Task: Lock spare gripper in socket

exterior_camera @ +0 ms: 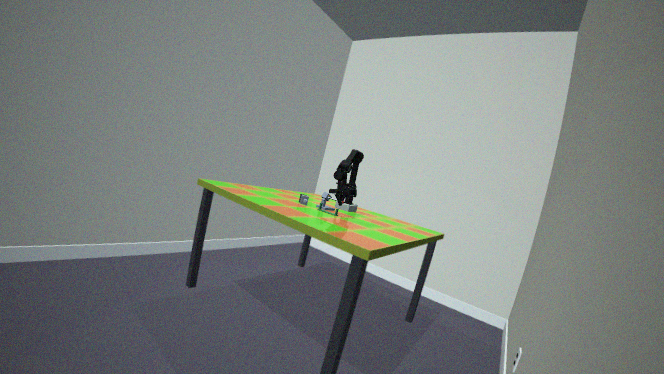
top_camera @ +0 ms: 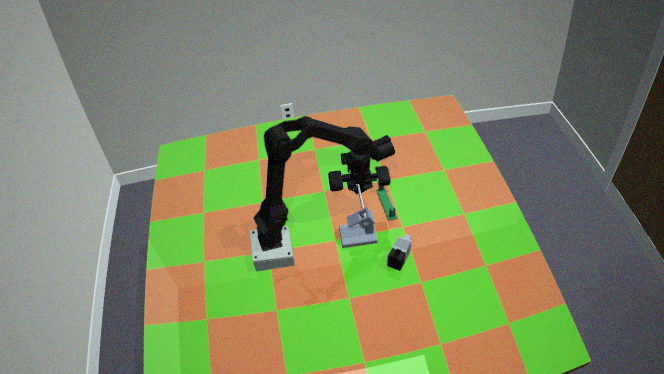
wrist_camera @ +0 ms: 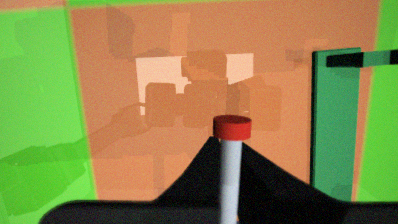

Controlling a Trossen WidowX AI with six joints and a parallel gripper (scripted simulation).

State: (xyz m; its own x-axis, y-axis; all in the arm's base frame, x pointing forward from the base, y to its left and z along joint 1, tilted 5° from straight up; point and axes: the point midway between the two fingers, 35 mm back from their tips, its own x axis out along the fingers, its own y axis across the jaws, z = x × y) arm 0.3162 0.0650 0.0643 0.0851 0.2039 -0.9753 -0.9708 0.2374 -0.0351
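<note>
Now: the dark green strip 8 cm ahead of my gripper tip, 4 cm to the right of it and 3 cm below it. Also, from my gripper tip: grey mount (12 cm to the right, 4 cm behind); then spare gripper (24 cm to the right, 4 cm ahead, 3 cm below).
</note>
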